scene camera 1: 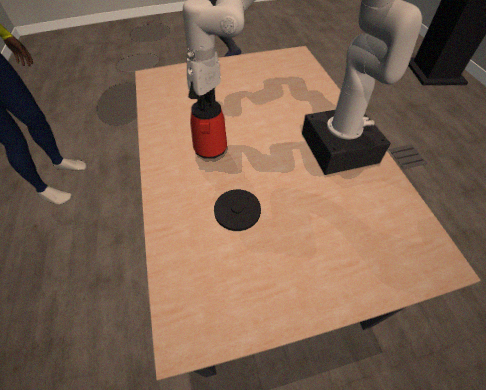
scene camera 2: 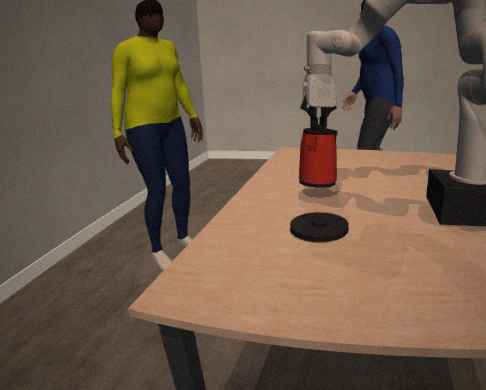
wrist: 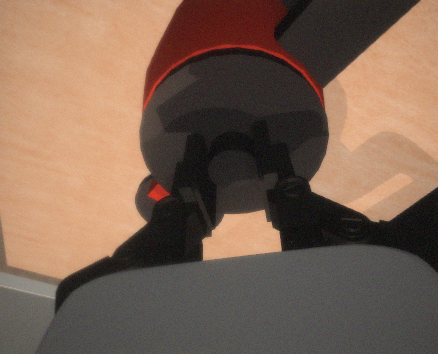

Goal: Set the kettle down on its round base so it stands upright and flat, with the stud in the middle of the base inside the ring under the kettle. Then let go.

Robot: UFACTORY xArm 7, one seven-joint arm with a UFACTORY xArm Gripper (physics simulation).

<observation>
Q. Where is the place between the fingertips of my gripper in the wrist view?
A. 232,150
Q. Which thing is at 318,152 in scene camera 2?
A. A red kettle.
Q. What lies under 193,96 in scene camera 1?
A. My gripper.
</observation>
